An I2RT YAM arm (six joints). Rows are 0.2 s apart.
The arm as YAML. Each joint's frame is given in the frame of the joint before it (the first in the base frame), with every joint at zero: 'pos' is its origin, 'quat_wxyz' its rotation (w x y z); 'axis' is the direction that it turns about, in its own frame. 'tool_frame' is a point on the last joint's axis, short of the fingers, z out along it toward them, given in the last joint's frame.
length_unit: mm
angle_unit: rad
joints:
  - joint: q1
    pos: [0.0, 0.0, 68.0]
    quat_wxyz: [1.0, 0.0, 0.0, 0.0]
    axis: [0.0, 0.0, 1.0]
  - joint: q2
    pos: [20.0, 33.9, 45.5]
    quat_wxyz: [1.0, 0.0, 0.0, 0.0]
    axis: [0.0, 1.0, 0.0]
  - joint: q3
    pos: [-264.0, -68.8, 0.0]
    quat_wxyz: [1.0, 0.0, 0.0, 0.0]
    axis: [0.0, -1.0, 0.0]
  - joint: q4
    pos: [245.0, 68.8, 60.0]
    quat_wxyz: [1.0, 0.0, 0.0, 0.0]
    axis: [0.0, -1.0, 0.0]
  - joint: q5
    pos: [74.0, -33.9, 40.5]
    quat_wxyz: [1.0, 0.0, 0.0, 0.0]
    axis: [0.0, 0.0, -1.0]
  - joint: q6
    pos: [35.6, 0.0, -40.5]
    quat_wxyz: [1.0, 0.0, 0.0, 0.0]
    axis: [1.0, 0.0, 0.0]
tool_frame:
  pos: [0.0, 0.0, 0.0]
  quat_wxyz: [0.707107, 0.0, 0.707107, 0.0]
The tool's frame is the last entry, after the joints.
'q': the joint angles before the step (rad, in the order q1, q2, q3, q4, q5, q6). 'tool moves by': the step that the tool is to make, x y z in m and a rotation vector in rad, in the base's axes. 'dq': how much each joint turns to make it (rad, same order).
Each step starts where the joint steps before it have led.
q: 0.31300 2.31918 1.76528 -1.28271 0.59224 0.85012
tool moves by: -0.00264 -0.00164 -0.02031 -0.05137 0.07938 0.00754
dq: 0.00000 0.05609 0.00001 -0.03549 0.02556 0.00038
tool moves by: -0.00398 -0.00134 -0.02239 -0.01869 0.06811 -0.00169
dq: -0.00037 0.05072 -0.01491 -0.00493 -0.00344 0.00001
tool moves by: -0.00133 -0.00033 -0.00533 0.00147 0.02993 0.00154
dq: -0.00040 0.01450 0.00002 -0.00917 -0.00876 -0.00764
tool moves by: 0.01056 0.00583 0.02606 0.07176 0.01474 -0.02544
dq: 0.00001 -0.00118 0.11784 -0.10566 -0.07668 -0.00992
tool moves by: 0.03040 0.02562 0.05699 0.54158 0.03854 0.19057
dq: 0.00000 0.00006 0.28198 -0.03703 -0.44671 -0.35858
